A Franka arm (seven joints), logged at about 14 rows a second.
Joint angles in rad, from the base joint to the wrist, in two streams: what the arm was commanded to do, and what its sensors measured. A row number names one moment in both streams.
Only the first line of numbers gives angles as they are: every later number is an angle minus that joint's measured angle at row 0.
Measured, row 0:
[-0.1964, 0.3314, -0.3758, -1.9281, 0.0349, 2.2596, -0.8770]
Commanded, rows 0 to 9:
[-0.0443, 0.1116, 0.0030, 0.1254, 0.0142, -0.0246, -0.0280]
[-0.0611, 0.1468, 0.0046, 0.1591, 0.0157, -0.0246, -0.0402]
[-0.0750, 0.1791, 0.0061, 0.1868, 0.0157, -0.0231, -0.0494]
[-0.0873, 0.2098, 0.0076, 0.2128, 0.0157, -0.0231, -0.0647]
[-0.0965, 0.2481, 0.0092, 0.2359, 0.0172, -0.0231, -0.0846]
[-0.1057, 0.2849, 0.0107, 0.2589, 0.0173, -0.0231, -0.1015]
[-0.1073, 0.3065, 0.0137, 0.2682, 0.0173, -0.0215, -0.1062]
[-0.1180, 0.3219, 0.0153, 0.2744, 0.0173, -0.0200, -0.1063]
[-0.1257, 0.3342, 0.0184, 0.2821, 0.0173, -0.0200, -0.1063]
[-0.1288, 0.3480, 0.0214, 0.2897, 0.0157, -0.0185, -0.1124]
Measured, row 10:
[-0.1052, 0.3185, 0.0067, 0.2404, 0.0000, 0.0001, -0.0849]
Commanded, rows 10 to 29:
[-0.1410, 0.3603, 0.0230, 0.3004, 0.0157, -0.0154, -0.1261]
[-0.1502, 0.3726, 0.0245, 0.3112, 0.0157, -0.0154, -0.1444]
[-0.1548, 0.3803, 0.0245, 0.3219, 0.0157, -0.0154, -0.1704]
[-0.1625, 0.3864, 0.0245, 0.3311, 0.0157, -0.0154, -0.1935]
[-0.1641, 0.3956, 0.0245, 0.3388, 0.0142, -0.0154, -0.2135]
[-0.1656, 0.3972, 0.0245, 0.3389, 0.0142, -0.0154, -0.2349]
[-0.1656, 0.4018, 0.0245, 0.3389, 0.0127, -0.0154, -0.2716]
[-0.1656, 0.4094, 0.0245, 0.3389, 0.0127, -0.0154, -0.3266]
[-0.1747, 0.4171, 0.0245, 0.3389, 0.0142, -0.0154, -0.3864]
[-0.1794, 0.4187, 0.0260, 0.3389, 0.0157, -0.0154, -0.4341]
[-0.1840, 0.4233, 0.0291, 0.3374, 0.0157, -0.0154, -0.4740]
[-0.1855, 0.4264, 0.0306, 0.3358, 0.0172, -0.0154, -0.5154]
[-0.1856, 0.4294, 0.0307, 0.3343, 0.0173, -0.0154, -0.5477]
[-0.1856, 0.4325, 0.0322, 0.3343, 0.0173, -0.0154, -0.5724]
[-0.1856, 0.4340, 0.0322, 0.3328, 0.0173, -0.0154, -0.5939]
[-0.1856, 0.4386, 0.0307, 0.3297, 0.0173, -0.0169, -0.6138]
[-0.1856, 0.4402, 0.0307, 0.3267, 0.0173, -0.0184, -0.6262]
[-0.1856, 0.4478, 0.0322, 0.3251, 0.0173, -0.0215, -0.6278]
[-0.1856, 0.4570, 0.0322, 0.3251, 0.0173, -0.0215, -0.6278]
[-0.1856, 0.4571, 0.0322, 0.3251, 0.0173, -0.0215, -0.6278]
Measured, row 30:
[-0.1728, 0.4451, 0.0235, 0.3082, 0.0001, -0.0085, -0.5980]
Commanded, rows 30 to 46:
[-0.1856, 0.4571, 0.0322, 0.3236, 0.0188, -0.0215, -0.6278]
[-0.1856, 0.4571, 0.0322, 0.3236, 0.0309, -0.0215, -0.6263]
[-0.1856, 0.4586, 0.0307, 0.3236, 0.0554, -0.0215, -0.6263]
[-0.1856, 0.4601, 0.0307, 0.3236, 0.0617, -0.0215, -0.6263]
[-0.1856, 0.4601, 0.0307, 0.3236, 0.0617, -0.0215, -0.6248]
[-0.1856, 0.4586, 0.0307, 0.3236, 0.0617, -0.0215, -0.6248]
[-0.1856, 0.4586, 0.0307, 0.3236, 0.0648, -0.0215, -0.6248]
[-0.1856, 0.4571, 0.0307, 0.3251, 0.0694, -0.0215, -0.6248]
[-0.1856, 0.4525, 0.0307, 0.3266, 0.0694, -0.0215, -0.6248]
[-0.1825, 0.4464, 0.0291, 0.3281, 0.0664, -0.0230, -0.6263]
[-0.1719, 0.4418, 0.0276, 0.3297, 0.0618, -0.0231, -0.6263]
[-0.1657, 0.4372, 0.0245, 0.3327, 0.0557, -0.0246, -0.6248]
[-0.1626, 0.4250, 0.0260, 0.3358, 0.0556, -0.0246, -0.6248]
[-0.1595, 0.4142, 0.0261, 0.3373, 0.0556, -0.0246, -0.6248]
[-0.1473, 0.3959, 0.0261, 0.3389, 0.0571, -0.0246, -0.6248]
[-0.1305, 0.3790, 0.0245, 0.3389, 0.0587, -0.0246, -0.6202]
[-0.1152, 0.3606, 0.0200, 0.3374, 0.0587, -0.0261, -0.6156]
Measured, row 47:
[-0.1440, 0.4169, 0.0259, 0.3528, 0.0430, -0.0101, -0.5989]
